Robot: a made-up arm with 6 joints. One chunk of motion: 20 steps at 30 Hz.
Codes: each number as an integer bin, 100 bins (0 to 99) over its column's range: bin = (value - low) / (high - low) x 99, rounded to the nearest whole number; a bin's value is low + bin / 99 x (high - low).
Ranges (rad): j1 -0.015..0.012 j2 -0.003..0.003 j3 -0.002..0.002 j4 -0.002..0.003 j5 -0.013..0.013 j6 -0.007..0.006
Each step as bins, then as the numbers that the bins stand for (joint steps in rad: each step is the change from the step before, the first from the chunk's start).
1 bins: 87 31 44 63 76 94
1 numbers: 0.00873 -0.00112 -0.00022 0.00118 0.00696 0.00534
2 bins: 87 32 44 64 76 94
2 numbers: 0.00873 -0.00106 -0.00022 0.00123 0.00696 0.00534
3 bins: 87 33 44 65 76 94
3 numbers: 0.00873 -0.00100 -0.00022 0.00128 0.00696 0.00534
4 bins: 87 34 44 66 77 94
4 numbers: 0.00873 -0.00094 -0.00022 0.00133 0.00722 0.00534
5 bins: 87 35 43 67 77 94
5 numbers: 0.00873 -0.00088 -0.00026 0.00138 0.00722 0.00534
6 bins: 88 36 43 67 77 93
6 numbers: 0.00900 -0.00082 -0.00026 0.00138 0.00722 0.00521
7 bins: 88 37 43 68 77 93
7 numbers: 0.00900 -0.00076 -0.00026 0.00143 0.00722 0.00521
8 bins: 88 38 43 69 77 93
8 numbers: 0.00900 -0.00070 -0.00026 0.00148 0.00722 0.00521
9 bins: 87 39 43 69 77 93
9 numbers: 0.00873 -0.00064 -0.00026 0.00148 0.00722 0.00521
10 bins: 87 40 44 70 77 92
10 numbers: 0.00873 -0.00058 -0.00022 0.00154 0.00722 0.00508
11 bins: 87 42 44 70 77 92
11 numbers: 0.00873 -0.00045 -0.00022 0.00154 0.00722 0.00508
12 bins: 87 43 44 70 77 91
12 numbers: 0.00873 -0.00039 -0.00022 0.00154 0.00722 0.00495
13 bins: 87 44 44 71 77 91
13 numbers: 0.00873 -0.00033 -0.00022 0.00159 0.00722 0.00495
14 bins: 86 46 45 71 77 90
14 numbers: 0.00845 -0.00021 -0.00018 0.00159 0.00722 0.00482
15 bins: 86 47 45 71 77 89
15 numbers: 0.00845 -0.00015 -0.00018 0.00159 0.00722 0.00469
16 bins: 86 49 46 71 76 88
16 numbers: 0.00845 -0.00003 -0.00014 0.00159 0.00696 0.00456
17 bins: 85 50 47 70 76 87
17 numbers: 0.00818 0.00003 -0.00010 0.00154 0.00696 0.00442
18 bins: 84 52 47 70 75 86
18 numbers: 0.00791 0.00015 -0.00010 0.00154 0.00670 0.00429
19 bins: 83 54 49 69 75 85
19 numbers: 0.00764 0.00027 -0.00002 0.00148 0.00670 0.00416
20 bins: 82 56 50 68 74 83
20 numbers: 0.00736 0.00039 0.00002 0.00143 0.00643 0.00390
